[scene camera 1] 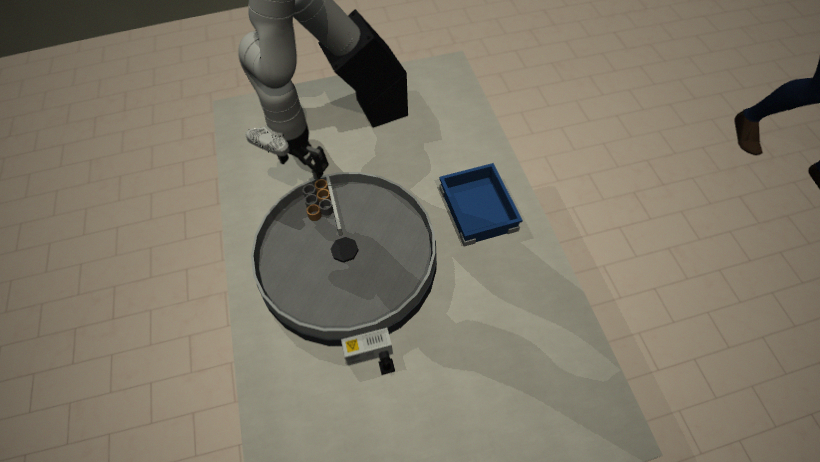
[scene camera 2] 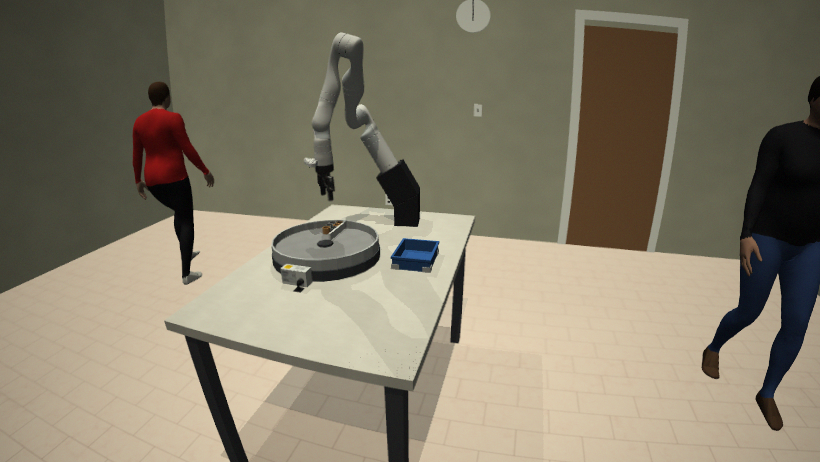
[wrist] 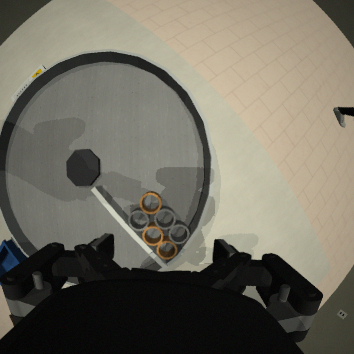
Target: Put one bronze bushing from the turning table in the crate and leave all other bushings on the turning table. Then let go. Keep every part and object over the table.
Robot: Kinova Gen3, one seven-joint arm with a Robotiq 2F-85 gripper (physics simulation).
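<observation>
The turning table holds three bronze and three grey bushings beside its pale bar. One bronze bushing stands at the group's hub-side end. A second bronze bushing and a third bronze bushing stand near the bar's rim end. The grey bushings stand among them, all close together. The blue crate is empty. My gripper is open and empty, high above the turning table's back rim near the bushings.
A dark hub sits at the turning table's centre. A white control box stands at its front. The black robot base stands at the table's back. Two people stand beyond the table.
</observation>
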